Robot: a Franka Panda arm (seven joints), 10 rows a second.
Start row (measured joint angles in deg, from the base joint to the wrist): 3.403, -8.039, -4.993, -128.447, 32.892, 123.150, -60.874
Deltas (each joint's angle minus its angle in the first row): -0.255, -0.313, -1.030, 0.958, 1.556, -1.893, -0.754; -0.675, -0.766, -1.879, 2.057, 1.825, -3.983, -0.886; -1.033, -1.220, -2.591, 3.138, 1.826, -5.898, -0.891; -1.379, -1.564, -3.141, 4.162, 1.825, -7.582, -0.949; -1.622, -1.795, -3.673, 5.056, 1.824, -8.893, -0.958
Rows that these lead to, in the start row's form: 3.148, -8.352, -6.023, -127.489, 34.448, 121.257, -61.628; 2.728, -8.805, -6.872, -126.390, 34.717, 119.167, -61.760; 2.370, -9.259, -7.584, -125.309, 34.718, 117.252, -61.765; 2.024, -9.603, -8.134, -124.285, 34.717, 115.568, -61.823; 1.781, -9.834, -8.666, -123.391, 34.716, 114.257, -61.832
